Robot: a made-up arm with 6 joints. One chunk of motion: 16 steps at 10 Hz.
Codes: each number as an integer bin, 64 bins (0 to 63) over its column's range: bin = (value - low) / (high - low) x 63, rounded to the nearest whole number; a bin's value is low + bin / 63 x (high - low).
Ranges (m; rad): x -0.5..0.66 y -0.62..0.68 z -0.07..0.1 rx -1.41..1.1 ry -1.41..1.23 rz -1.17..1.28
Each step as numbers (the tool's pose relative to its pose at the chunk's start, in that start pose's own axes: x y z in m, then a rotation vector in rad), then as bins.
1 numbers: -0.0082 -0.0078 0.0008 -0.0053 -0.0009 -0.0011
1 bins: 27 30 26 35 34 30
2 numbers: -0.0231 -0.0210 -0.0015 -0.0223 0.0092 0.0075
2 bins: 26 29 25 35 34 30
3 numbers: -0.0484 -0.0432 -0.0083 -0.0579 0.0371 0.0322
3 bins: 25 28 23 34 35 31
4 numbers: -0.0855 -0.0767 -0.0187 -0.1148 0.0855 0.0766
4 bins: 23 26 19 33 36 32
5 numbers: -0.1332 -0.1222 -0.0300 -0.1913 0.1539 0.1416
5 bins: 20 24 15 31 37 34
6 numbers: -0.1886 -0.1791 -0.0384 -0.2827 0.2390 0.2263
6 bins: 17 21 12 28 39 36
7 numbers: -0.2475 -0.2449 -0.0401 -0.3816 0.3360 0.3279
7 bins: 14 18 11 26 42 39
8 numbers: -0.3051 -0.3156 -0.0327 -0.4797 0.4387 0.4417
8 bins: 11 15 14 23 44 41
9 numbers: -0.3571 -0.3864 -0.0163 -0.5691 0.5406 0.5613
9 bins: 8 11 20 21 47 45
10 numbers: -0.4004 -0.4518 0.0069 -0.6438 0.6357 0.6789
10 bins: 5 8 28 19 49 48
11 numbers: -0.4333 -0.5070 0.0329 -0.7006 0.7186 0.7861
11 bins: 4 5 38 18 51 50
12 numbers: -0.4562 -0.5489 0.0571 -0.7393 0.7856 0.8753
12 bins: 2 3 47 17 52 53
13 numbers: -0.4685 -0.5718 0.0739 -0.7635 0.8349 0.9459
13 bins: 2 2 53 16 54 54
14 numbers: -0.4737 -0.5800 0.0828 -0.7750 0.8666 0.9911
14 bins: 1 2 57 16 54 56
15 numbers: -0.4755 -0.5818 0.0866 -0.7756 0.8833 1.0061
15 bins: 1 2 58 16 55 56
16 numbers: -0.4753 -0.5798 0.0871 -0.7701 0.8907 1.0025
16 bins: 1 2 58 16 55 56
